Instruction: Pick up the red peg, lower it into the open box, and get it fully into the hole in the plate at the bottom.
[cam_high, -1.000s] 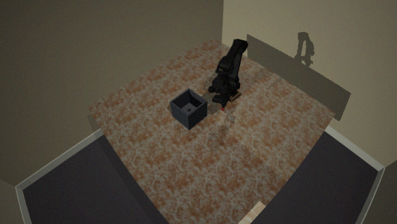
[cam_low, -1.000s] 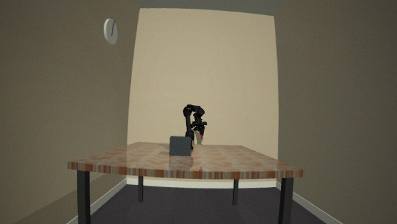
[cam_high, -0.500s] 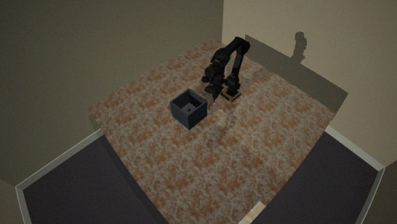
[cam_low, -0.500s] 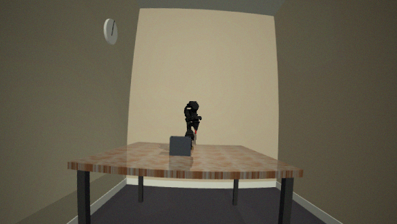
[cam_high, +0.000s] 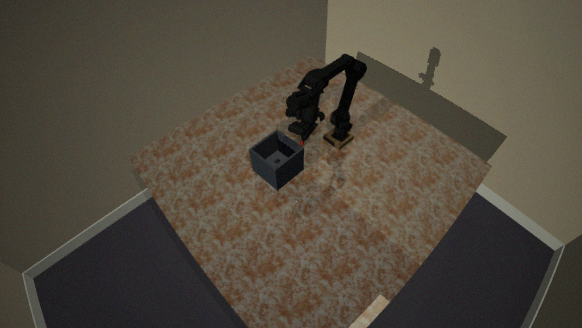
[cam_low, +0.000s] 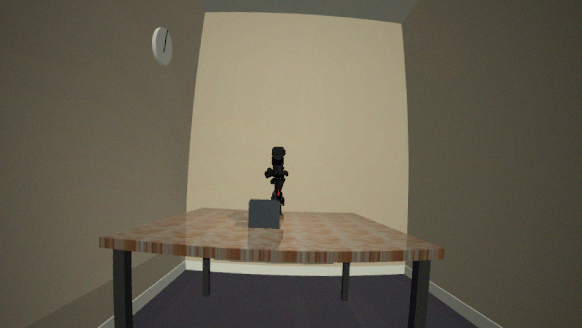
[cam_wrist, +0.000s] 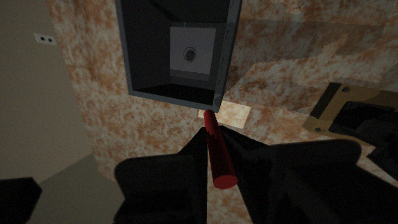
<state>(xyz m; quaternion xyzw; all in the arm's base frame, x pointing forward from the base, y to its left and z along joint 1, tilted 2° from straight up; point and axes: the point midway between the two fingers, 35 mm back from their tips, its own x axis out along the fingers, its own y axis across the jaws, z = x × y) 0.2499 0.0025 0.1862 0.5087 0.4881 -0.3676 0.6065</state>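
My gripper tip is 80 mm short of the grey plate, 80 mm to the left of it and 140 mm above it. Round my gripper tip: red peg (10 mm above).
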